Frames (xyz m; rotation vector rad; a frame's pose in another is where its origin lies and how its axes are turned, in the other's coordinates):
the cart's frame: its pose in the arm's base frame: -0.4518 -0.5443 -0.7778 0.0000 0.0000 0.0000
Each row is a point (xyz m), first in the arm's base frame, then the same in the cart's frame.
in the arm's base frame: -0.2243 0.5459 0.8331
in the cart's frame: 0.2275 1.0902 1.6109
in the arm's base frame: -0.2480 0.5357 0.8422
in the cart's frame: 0.2038 1.0800 1.6200
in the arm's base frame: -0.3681 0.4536 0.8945
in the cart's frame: 0.0837 0.9979 1.6723
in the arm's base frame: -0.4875 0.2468 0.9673
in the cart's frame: -0.0357 0.7911 1.7451
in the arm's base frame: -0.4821 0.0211 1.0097
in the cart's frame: -0.0303 0.5654 1.7875
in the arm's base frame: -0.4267 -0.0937 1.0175
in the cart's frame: 0.0251 0.4506 1.7953
